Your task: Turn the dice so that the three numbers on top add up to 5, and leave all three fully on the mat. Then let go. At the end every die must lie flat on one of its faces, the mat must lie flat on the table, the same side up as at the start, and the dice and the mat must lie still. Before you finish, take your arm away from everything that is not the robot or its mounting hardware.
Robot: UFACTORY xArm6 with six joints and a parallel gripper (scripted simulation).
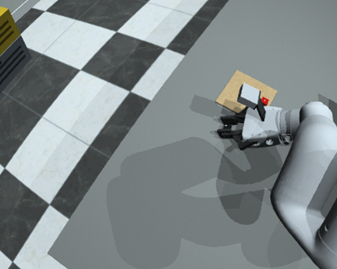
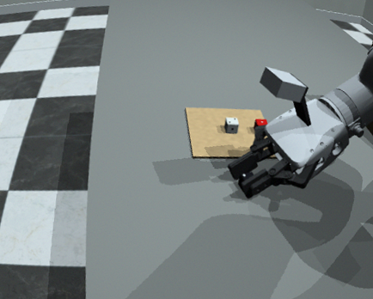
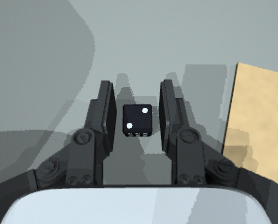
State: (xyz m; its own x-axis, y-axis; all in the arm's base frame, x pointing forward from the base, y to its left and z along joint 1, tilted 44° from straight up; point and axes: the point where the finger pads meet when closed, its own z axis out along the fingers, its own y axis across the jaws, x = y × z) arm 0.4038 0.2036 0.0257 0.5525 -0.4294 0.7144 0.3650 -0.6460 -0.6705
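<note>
Right now my hand is 1 cm above the black die. Round my hand: red die: 4 cm behind, 14 cm to the right, 1 cm below; white die: 1 cm ahead, 13 cm to the right, 1 cm below; tan mat: 1 cm ahead, 13 cm to the right, 2 cm below.
</note>
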